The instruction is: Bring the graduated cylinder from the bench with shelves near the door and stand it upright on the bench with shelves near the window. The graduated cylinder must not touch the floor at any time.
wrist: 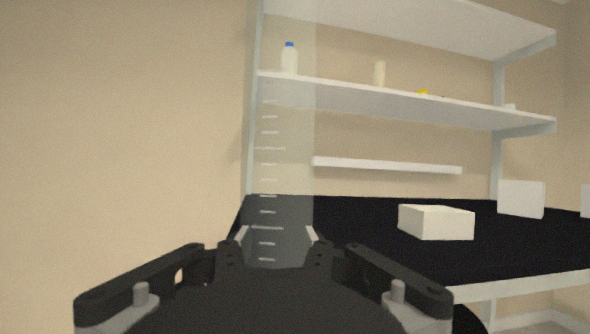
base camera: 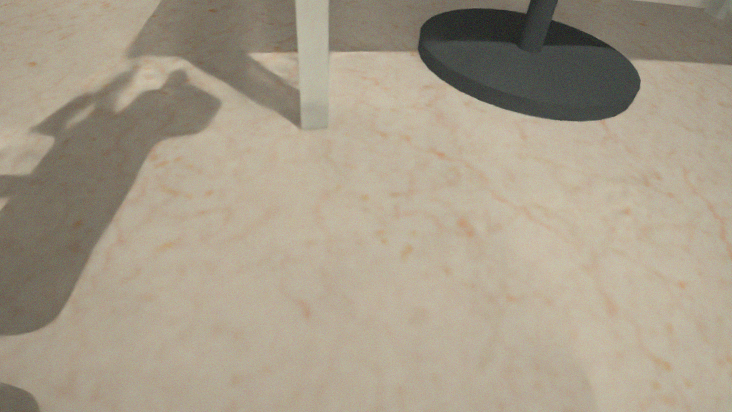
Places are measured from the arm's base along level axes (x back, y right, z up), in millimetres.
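Pixels of known places: gripper, between the fingertips: [wrist: 277, 237].
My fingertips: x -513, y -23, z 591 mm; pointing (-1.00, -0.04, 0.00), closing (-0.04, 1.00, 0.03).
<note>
Behind a point stands the place of what it marks.
The clear graduated cylinder [wrist: 282, 150] {z 657, x -446, y -20 mm}, with white scale marks, stands upright in the wrist view between the fingertips. My gripper [wrist: 277, 237] {z 591, x -513, y -23 mm} is shut on it. Its top runs past the upper part of the view and its lower end is hidden behind the gripper. Behind it is a bench with a black top [wrist: 360, 250] and shelves; the cylinder overlaps the left end of the top in view. Whether the cylinder is over the bench top or touches it, I cannot tell.
A white box [wrist: 447, 223] {z 552, x -745, y 315 mm} and an upright white block [wrist: 521, 199] {z 579, x -1027, y 841 mm} stand on the bench. A shelf [wrist: 410, 107] {z 956, x -1239, y 518 mm} above holds a blue-capped bottle [wrist: 289, 61]. In the base view, a pale bench leg [base camera: 313, 66] {z -296, x -603, y -57 mm} and a dark round stool base [base camera: 537, 76] {z -366, x -773, y 330 mm} stand on the floor ahead.
</note>
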